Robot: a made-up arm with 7 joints.
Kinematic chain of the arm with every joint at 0, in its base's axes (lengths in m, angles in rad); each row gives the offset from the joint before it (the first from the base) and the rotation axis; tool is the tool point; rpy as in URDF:
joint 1: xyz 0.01 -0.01 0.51 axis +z
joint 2: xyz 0.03 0 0.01 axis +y
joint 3: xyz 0.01 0 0.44 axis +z
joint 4: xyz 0.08 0.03 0 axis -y
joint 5: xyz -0.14 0 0.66 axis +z
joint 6: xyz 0 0 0.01 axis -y
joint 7: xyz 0.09 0 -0.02 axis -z
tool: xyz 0.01 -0.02 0 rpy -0.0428 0.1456 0.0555
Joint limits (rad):
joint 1: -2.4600..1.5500
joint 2: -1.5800..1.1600
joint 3: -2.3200..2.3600
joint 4: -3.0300..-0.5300
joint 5: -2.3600..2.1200
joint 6: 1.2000..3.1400
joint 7: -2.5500..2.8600
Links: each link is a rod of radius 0.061 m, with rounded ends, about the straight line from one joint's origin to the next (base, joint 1, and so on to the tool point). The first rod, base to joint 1, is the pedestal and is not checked.
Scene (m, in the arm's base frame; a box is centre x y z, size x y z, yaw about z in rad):
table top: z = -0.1
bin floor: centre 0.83 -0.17 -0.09 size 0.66 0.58 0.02 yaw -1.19
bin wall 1: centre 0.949 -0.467 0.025 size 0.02 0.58 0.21 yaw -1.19
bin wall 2: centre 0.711 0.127 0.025 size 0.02 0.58 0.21 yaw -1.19
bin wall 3: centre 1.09 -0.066 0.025 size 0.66 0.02 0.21 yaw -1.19
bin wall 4: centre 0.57 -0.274 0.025 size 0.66 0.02 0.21 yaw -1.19
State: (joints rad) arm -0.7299 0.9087 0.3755 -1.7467 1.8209 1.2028 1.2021
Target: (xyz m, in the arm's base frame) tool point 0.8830 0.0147 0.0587
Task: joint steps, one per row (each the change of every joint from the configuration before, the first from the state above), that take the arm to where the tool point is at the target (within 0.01 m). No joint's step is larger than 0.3 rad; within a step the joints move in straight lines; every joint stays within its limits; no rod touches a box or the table.
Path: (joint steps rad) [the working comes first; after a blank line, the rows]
Joints at the target: -0.4906 1.1541 0.4567 -1.7004 1.8318 1.2244 1.1904
Straight joint move there: clear.

1: 0.2393 0.2454 0.0812 0.0463 0.0109 0.0216 -0.0117

